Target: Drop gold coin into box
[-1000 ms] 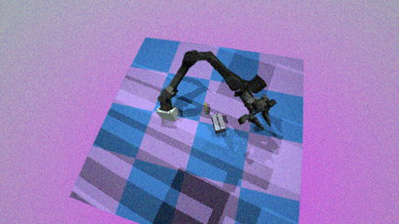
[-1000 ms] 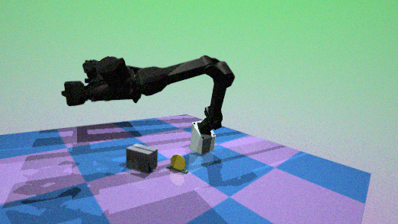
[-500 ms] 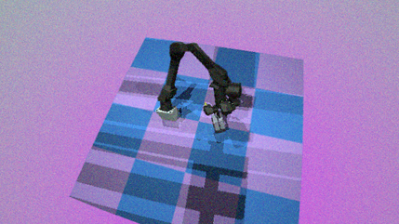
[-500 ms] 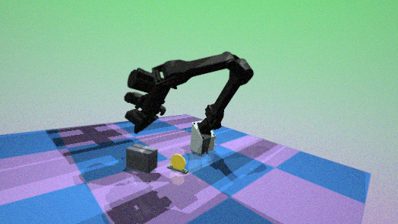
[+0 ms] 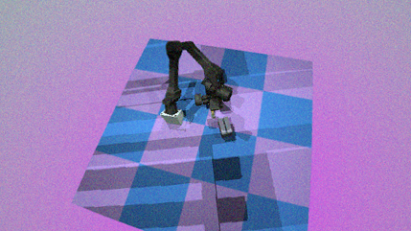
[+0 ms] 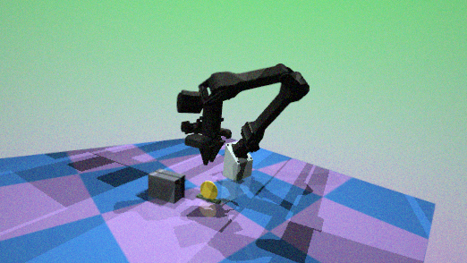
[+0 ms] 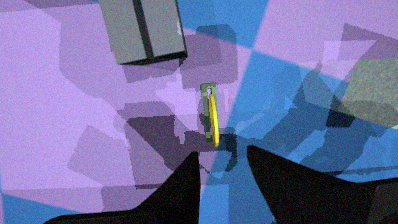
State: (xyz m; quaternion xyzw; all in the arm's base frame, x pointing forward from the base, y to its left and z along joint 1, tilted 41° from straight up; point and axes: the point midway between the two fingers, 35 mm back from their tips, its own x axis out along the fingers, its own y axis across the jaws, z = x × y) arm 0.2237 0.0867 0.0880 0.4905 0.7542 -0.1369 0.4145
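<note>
Right now my gripper tip is 1 cm past the coin and 9 cm above it.
</note>
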